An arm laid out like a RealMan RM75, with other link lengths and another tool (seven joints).
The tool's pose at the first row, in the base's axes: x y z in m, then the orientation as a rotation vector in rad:
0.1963, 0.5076, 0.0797, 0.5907, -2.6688, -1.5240
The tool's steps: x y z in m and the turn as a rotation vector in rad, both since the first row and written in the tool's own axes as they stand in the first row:
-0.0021, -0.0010, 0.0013, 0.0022, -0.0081, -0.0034
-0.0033, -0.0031, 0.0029, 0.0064, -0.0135, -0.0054
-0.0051, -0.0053, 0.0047, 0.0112, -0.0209, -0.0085
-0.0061, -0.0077, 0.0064, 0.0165, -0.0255, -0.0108
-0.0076, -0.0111, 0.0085, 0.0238, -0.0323, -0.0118
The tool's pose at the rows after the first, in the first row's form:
0.1983, 0.5089, 0.0785, 0.5908, -2.6771, -1.5278
0.1998, 0.5097, 0.0762, -0.5893, 2.6796, 1.5237
0.2018, 0.5108, 0.0737, -0.5862, 2.6748, 1.5152
0.2032, 0.5114, 0.0710, -0.5846, 2.6730, 1.5066
0.2052, 0.5121, 0.0673, -0.5794, 2.6716, 1.4951

